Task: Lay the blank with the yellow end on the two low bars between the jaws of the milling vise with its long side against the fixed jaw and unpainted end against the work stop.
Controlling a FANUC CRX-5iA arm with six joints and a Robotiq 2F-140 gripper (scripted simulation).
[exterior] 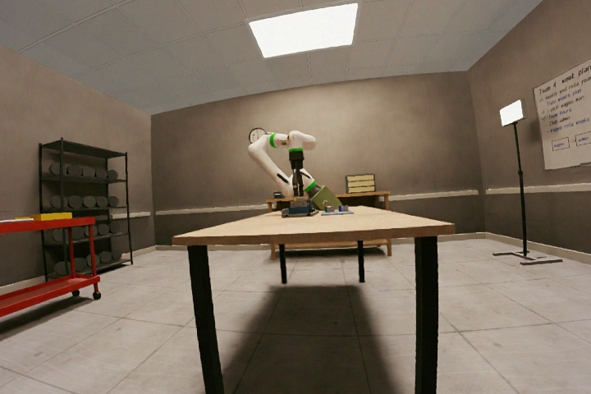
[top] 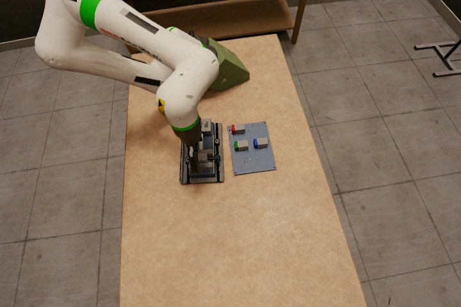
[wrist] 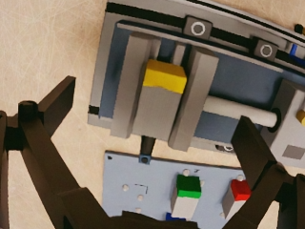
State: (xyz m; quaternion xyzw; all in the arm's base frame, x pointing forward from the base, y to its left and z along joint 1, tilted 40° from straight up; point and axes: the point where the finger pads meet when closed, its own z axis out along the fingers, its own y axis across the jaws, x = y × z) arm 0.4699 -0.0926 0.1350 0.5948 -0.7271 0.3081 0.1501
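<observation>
The fixed jaw is 30 mm ahead of my hand, 10 mm to the right of it and 60 mm below it. From my hand the other things lie so: green-ended blank 40 mm behind, 190 mm to the left, 110 mm below; hose end block 160 mm behind, 40 mm to the left, 50 mm below; work stop 10 mm ahead, 50 mm to the left, 40 mm below.
</observation>
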